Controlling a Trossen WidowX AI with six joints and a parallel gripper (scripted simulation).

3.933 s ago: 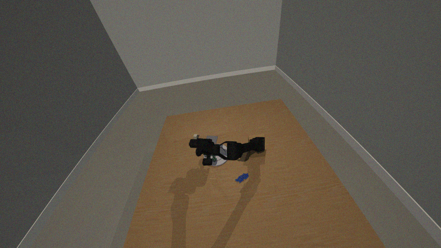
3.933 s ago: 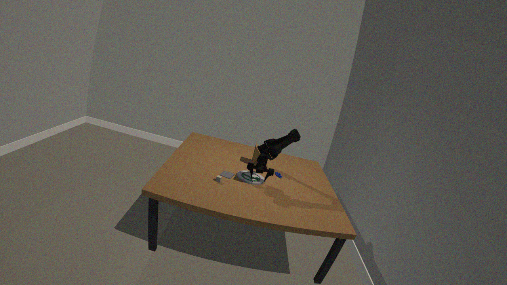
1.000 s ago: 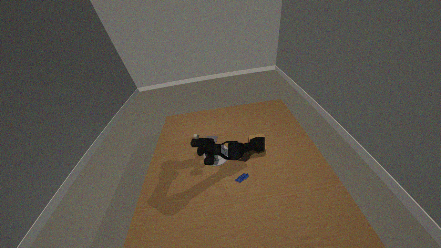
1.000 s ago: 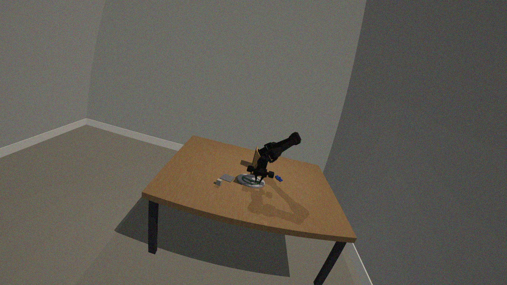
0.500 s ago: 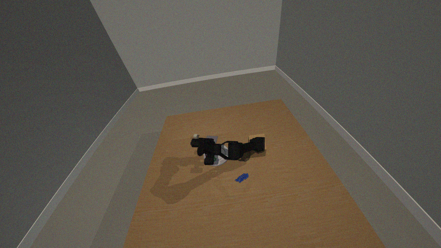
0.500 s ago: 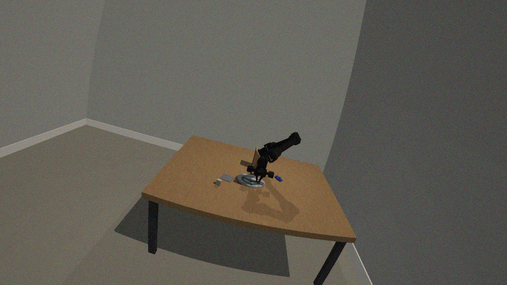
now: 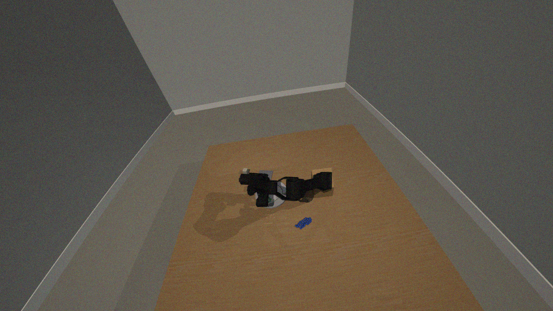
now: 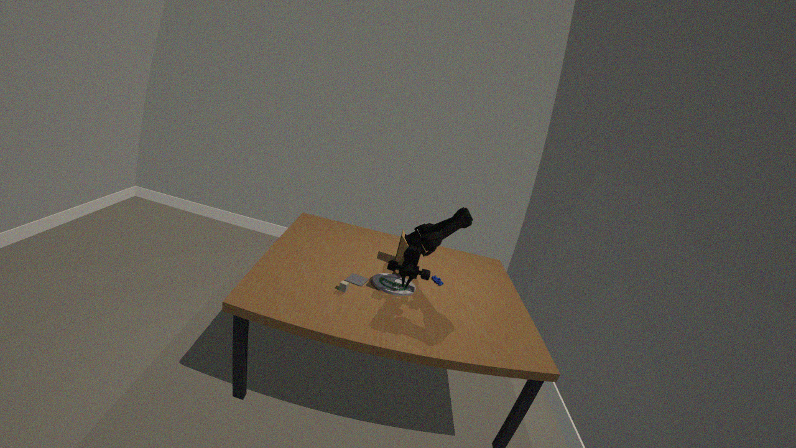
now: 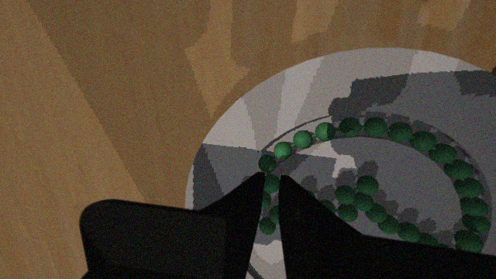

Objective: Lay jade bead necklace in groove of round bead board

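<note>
Now: the round bead board 3 cm behind my gripper tip, 5 cm to the right of it and 1 cm below it. Also, from my gripper tip: pale block (15 cm ahead, 25 cm to the right); flat grey plate (1 cm ahead, 21 cm to the right, 2 cm below).
</note>
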